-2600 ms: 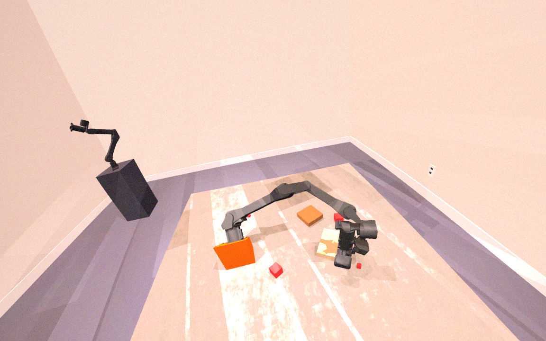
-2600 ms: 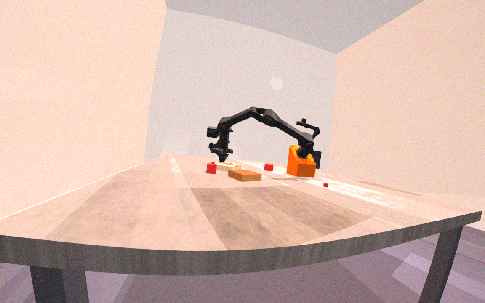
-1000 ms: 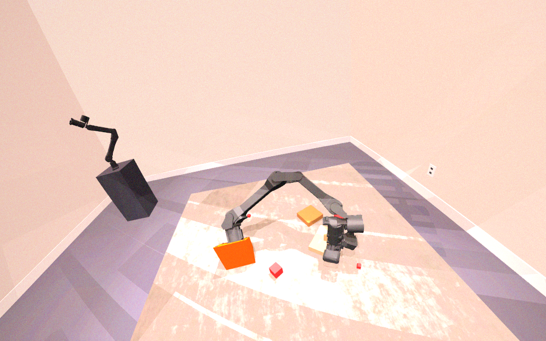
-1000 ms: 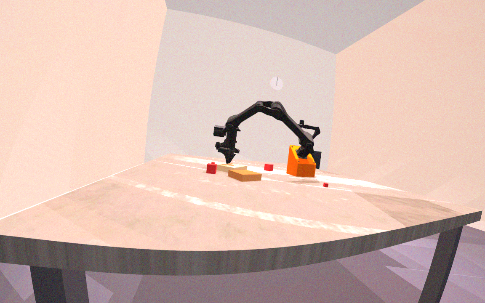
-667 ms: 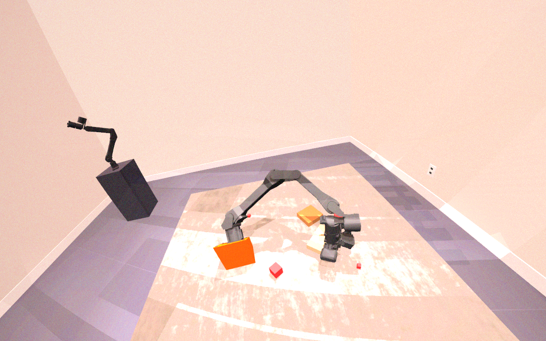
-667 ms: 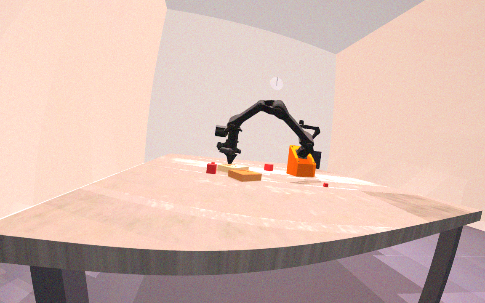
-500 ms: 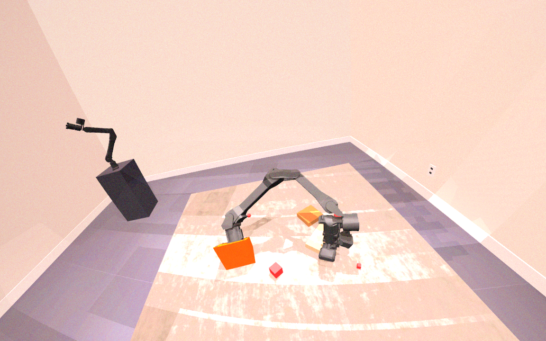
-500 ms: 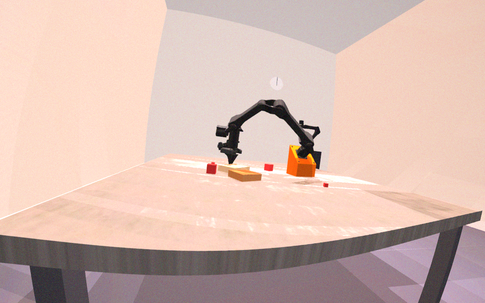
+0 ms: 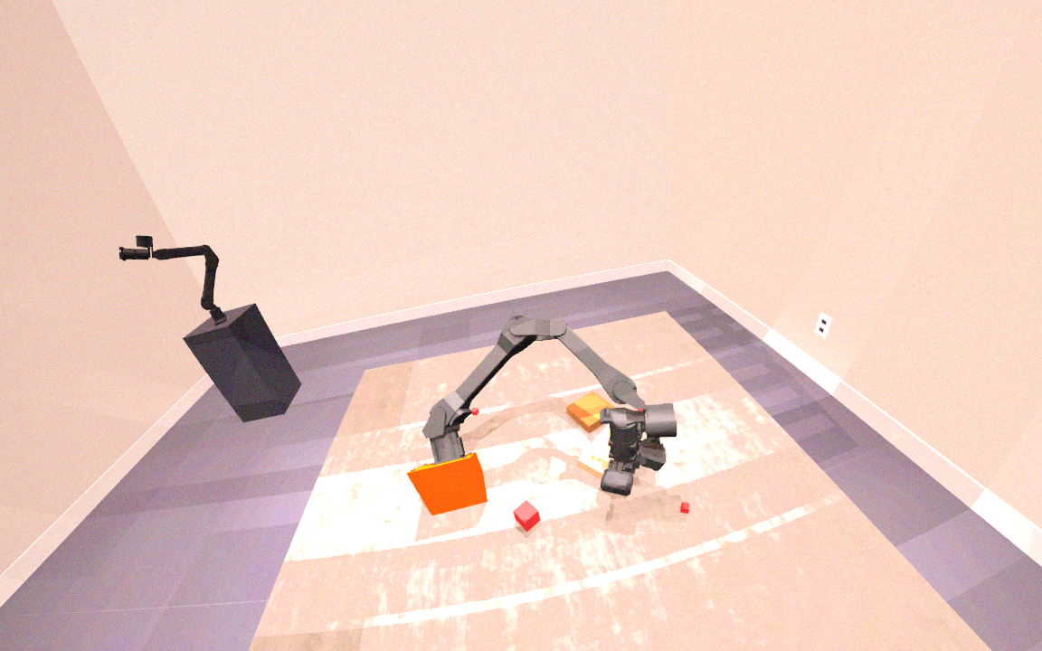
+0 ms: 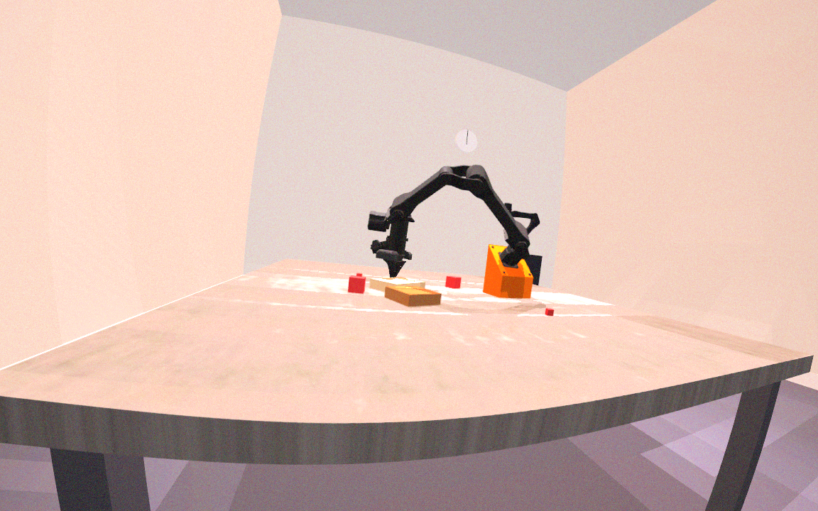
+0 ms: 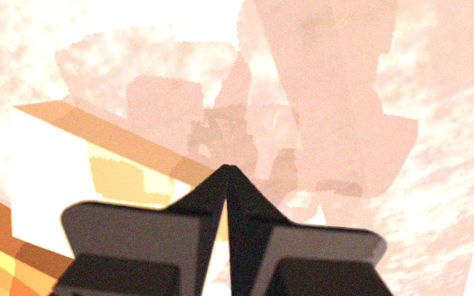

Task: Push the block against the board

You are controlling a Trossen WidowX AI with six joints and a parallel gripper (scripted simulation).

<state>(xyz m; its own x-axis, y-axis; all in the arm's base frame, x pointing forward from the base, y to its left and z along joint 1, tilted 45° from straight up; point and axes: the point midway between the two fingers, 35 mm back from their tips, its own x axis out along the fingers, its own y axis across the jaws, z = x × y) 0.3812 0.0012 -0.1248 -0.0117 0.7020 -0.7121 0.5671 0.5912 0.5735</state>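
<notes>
My gripper tip is 23 cm to the right of the orange square block. The rest, counted from my gripper tip: pale yellow flat piece (8 cm to the left).
</notes>
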